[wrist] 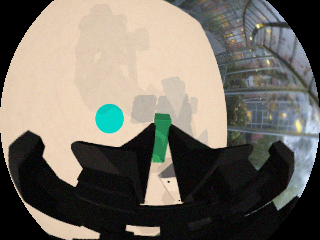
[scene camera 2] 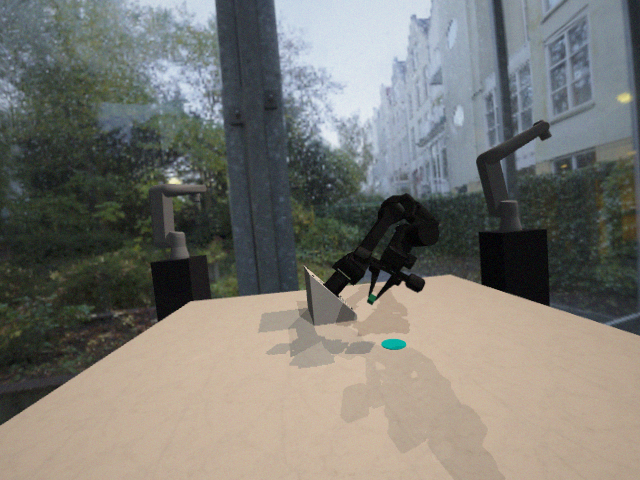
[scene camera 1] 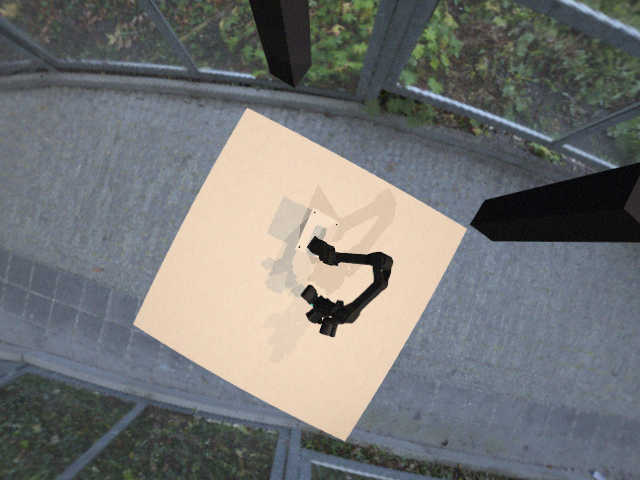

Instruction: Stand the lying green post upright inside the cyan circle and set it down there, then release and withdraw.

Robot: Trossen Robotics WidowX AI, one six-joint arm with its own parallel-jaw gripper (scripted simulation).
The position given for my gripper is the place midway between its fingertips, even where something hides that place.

Observation:
My gripper [scene camera 2: 371, 298] carries a green post [wrist: 163, 121].
My gripper shows as well in the wrist view [wrist: 161, 127]. Scene camera 1 does not show the green post, which is hidden by my gripper.

